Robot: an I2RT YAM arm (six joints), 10 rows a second.
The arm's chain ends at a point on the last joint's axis. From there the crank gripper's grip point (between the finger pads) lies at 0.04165 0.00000 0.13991 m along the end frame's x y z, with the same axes.
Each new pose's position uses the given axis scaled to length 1; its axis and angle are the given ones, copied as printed.
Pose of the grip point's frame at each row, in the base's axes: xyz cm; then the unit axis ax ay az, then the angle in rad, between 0 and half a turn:
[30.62, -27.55, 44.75, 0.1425, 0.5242, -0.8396, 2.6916]
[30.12, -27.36, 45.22, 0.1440, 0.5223, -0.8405, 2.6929]
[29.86, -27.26, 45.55, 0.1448, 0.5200, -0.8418, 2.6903]
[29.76, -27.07, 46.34, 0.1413, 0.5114, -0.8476, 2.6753]
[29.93, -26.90, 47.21, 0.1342, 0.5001, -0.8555, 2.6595]
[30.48, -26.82, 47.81, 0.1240, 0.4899, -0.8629, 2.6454]
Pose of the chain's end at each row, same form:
[34.20, -14.05, 40.50, 0.1425, 0.5242, -0.8396, 2.6916]
[33.76, -13.89, 40.94, 0.1440, 0.5223, -0.8405, 2.6929]
[33.51, -13.81, 41.21, 0.1448, 0.5200, -0.8418, 2.6903]
[33.28, -13.68, 41.71, 0.1413, 0.5114, -0.8476, 2.6753]
[33.26, -13.62, 42.16, 0.1342, 0.5001, -0.8555, 2.6595]
[33.57, -13.64, 42.34, 0.1240, 0.4899, -0.8629, 2.6454]

